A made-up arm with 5 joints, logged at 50 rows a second.
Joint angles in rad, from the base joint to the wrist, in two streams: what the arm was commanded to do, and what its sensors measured. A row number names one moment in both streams.
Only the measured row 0 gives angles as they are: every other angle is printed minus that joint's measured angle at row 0.
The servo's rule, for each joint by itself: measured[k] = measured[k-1] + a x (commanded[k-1-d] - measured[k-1]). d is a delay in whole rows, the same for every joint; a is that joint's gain. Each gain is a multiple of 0.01, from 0.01 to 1. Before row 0 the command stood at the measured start. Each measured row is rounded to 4 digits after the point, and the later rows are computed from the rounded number. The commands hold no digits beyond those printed.
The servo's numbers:
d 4
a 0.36 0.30 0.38 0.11 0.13
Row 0, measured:
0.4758 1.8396 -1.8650 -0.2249 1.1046
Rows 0 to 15, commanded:
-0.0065 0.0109 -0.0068 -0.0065 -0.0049
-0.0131 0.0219 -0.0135 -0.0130 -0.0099
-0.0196 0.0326 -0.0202 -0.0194 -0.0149
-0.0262 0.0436 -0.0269 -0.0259 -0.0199
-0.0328 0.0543 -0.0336 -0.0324 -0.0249
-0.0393 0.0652 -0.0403 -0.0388 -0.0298
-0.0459 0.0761 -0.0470 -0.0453 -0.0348
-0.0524 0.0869 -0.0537 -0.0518 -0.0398
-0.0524 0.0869 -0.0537 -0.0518 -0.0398
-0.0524 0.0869 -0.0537 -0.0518 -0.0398
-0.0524 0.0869 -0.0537 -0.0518 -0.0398
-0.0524 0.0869 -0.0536 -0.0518 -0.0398
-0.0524 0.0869 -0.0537 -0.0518 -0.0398
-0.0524 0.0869 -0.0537 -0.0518 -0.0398
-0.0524 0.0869 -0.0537 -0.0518 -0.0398
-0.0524 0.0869 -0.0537 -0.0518 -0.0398
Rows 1 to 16, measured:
0.0000 0.0000 0.0000 0.0000 0.0000
0.0000 0.0000 0.0000 0.0000 0.0000
0.0000 0.0000 0.0000 0.0000 0.0000
0.0000 0.0000 0.0000 0.0000 0.0000
-0.0023 0.0033 -0.0026 -0.0007 -0.0006
-0.0062 0.0089 -0.0067 -0.0021 -0.0018
-0.0110 0.0160 -0.0118 -0.0040 -0.0035
-0.0165 0.0243 -0.0175 -0.0064 -0.0056
-0.0224 0.0333 -0.0236 -0.0093 -0.0081
-0.0285 0.0429 -0.0299 -0.0125 -0.0109
-0.0348 0.0529 -0.0364 -0.0161 -0.0140
-0.0411 0.0631 -0.0430 -0.0200 -0.0174
-0.0452 0.0702 -0.0471 -0.0235 -0.0203
-0.0478 0.0752 -0.0496 -0.0266 -0.0228
-0.0495 0.0787 -0.0512 -0.0294 -0.0250
-0.0505 0.0812 -0.0521 -0.0319 -0.0269

